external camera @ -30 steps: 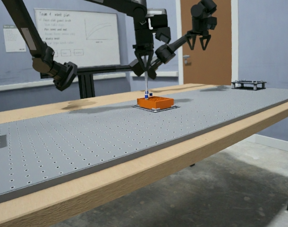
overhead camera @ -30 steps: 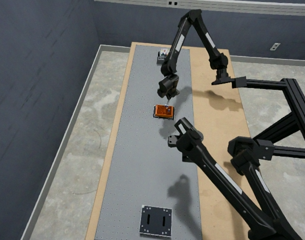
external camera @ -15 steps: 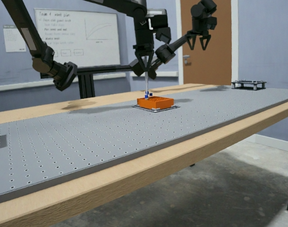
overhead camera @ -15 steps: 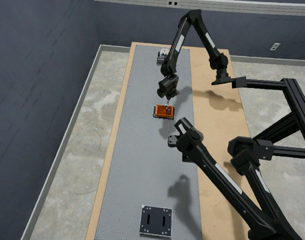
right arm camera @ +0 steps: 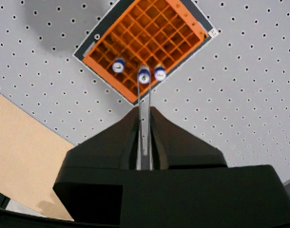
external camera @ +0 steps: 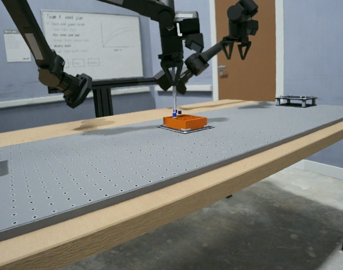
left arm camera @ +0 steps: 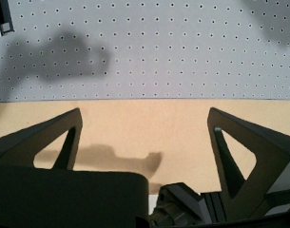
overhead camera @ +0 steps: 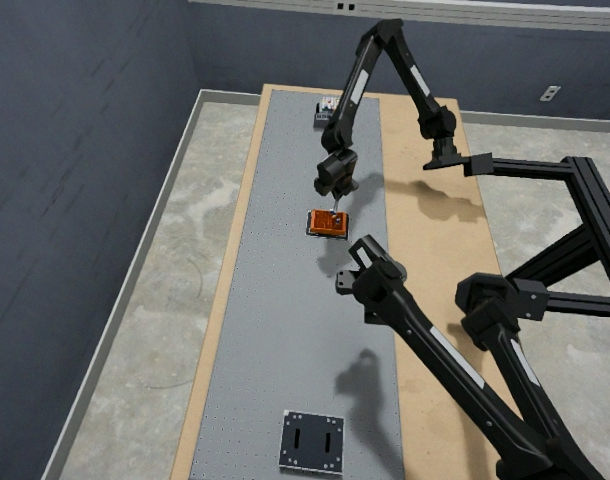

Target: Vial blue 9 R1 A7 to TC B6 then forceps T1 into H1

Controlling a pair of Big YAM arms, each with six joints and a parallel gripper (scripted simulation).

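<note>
My right hand is 13 cm above the orange tube carrier, 2 cm to the right of it and 2 cm short of it. The rest, counted from my right hand: grey holder H1: 54 cm to the right, 13 cm below, 1 cm ahead.
</note>
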